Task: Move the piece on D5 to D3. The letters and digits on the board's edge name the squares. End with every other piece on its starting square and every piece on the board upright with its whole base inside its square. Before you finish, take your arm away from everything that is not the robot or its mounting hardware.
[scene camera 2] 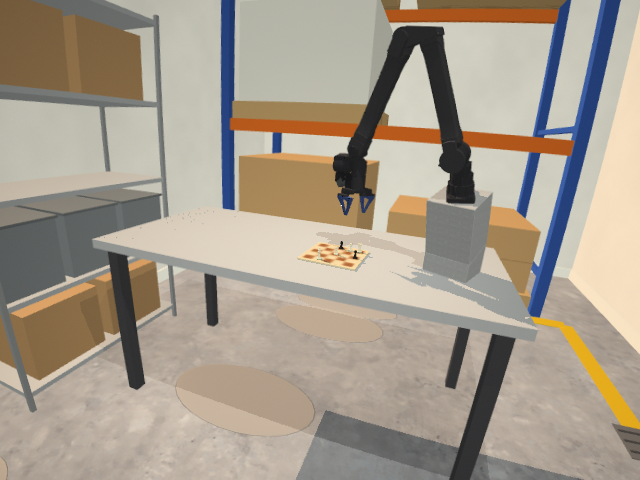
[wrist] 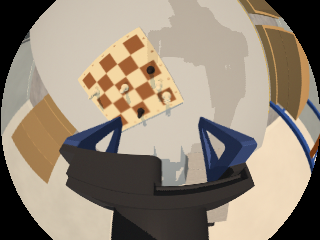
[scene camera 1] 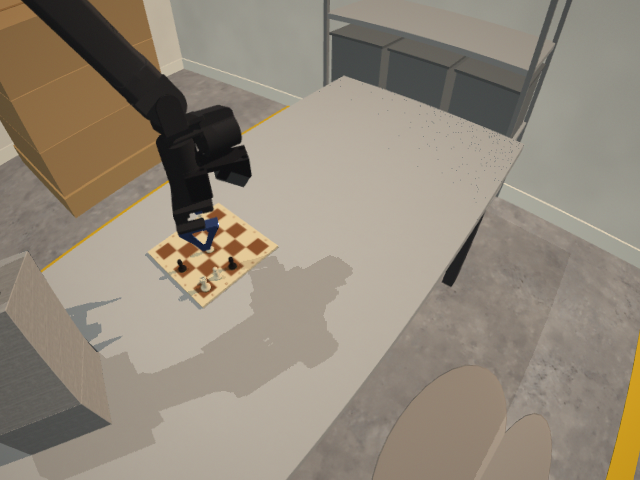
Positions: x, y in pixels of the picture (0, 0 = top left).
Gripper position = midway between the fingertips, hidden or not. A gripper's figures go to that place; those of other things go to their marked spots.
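A chessboard [scene camera 2: 344, 259] stands at 123 cm from the lens, and the gripper [scene camera 2: 354, 214] at 130 cm from the lens.
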